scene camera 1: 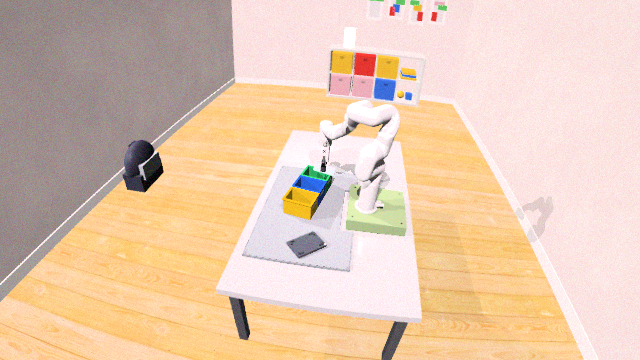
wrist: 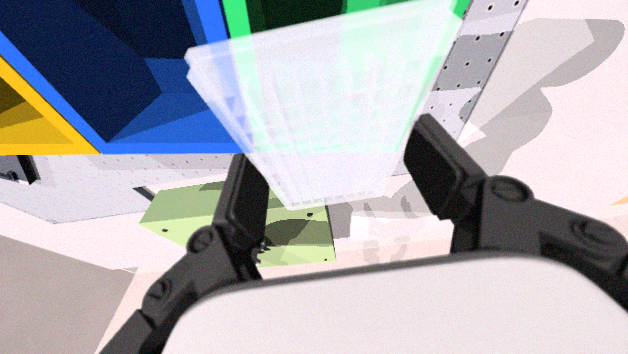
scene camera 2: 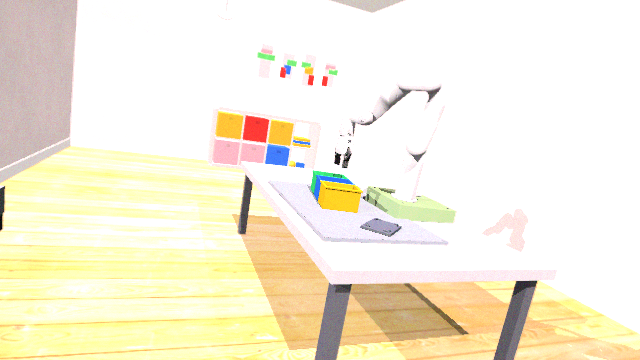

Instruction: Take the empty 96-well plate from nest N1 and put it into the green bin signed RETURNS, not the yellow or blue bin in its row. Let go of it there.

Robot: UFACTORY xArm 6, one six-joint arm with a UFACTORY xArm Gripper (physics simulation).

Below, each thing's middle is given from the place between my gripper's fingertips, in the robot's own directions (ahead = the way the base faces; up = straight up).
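White 96-well plate (wrist: 323,109): position 10 mm below my hand.
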